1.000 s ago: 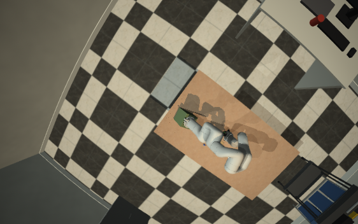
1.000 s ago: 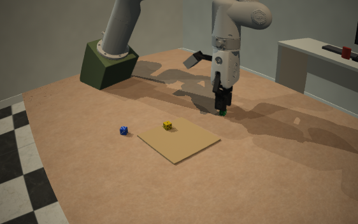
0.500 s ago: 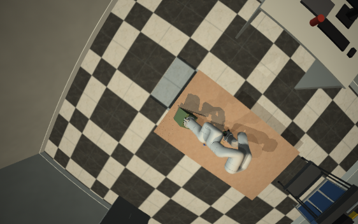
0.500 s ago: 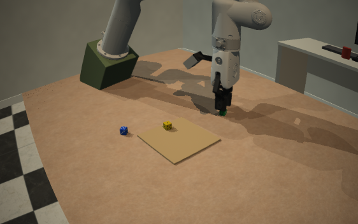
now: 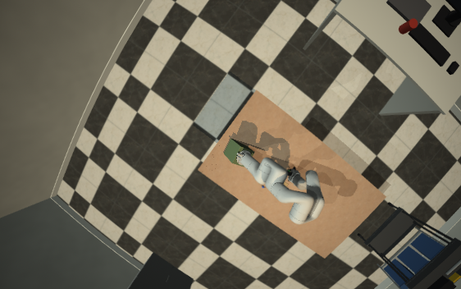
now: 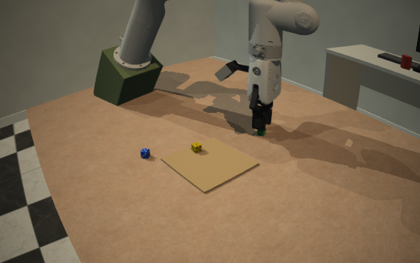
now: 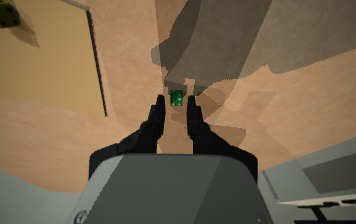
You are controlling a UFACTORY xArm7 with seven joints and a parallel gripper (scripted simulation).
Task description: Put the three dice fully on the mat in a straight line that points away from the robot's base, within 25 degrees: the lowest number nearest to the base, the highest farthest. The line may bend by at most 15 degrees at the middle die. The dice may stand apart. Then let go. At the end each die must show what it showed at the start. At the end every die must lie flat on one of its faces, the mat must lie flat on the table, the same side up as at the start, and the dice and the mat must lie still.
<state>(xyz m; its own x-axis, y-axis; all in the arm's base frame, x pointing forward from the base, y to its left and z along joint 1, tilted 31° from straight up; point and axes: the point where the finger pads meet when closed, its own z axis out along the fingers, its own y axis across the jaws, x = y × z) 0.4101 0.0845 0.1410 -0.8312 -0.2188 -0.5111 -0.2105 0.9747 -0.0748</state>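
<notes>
My hand is 3 cm above the green die. The rest, counted from my hand: tan mat 17 cm to the right, 4 cm below; blue die 25 cm to the right, 10 cm behind, 3 cm below; yellow die 16 cm to the right, 4 cm behind, 3 cm below.
</notes>
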